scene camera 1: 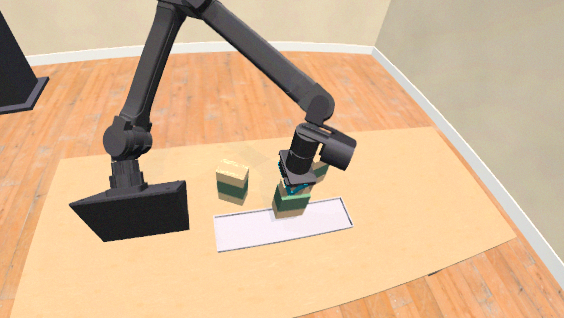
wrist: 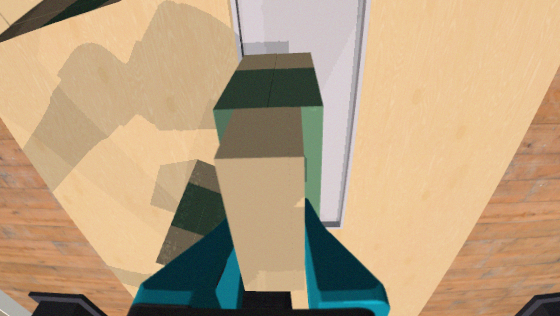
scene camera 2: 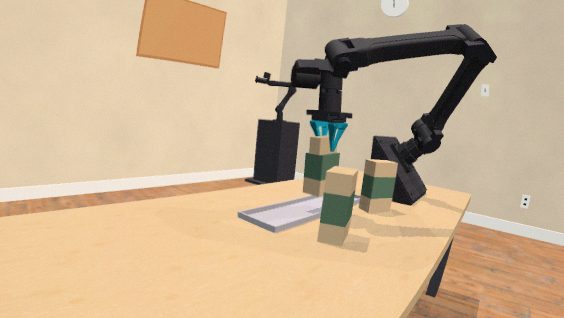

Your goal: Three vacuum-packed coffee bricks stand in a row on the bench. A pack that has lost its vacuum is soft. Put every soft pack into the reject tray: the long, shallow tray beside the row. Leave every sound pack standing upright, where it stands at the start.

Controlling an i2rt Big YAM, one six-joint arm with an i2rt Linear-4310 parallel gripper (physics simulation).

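Seen in the pictures: gripper, between the fingertips: (scene camera 1: 288, 189) (wrist: 275, 207) (scene camera 2: 326, 150); arm's base, origin of its link: (scene camera 1: 128, 191) (scene camera 2: 400, 158).
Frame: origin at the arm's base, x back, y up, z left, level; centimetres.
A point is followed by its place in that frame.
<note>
My gripper (scene camera 1: 297, 189) @[x -40.7, y 2.5, z -9.8 cm] (scene camera 2: 328, 139) @[x -40.7, y 2.5, z -9.8 cm] (wrist: 275, 207) @[x -40.7, y 2.5, z -9.8 cm] is shut on the top of a tan coffee pack with a green band (scene camera 1: 291, 202) @[x -40.8, y 0.4, z -12.4 cm] (scene camera 2: 321, 166) @[x -46.2, y -0.8, z -7.8 cm] (wrist: 270, 90) @[x -46.2, y -0.6, z -10.1 cm]. The top is pinched narrower than the band. The pack hangs upright, a little above the pale shallow tray (scene camera 1: 240, 235) @[x -27.4, y -12.9, z -12.4 cm] (scene camera 2: 280, 217) @[x -54.4, y -12.9, z -12.3 cm] (wrist: 330, 30) @[x -46.0, y -12.9, z -14.7 cm], nearer its right end in scene camera 1. The left pack (scene camera 1: 232, 189) @[x -27.6, y -5.5, z -1.1 cm] (scene camera 2: 379, 187) @[x -30.9, y -6.0, z 2.6 cm] (wrist: 65, 12) stands upright. The right pack (scene camera 1: 321, 171) @[x -56.8, y -6.2, z -0.1 cm] (scene camera 2: 337, 209) @[x -59.2, y -5.9, z 3.7 cm] (wrist: 197, 210) also stands upright, partly hidden behind the gripper in scene camera 1 and by a finger in the wrist view.
The two standing packs are on the wooden bench (scene camera 1: 125, 270) @[x 5.1, y -13.2, z -15.8 cm] (scene camera 2: 150, 260) @[x -88.8, y -13.2, z -11.5 cm] (wrist: 450, 100) @[x -38.0, y -13.2, z -27.2 cm], on the robot-base side of the tray. The black arm base (scene camera 1: 135, 212) @[x -2.0, y 0.3, z -6.9 cm] (scene camera 2: 400, 172) @[x -10.2, y -3.8, z 3.1 cm] stands near the left pack. A dark pedestal (scene camera 1: 15, 70) (scene camera 2: 276, 150) with another arm stands on the floor beyond.
</note>
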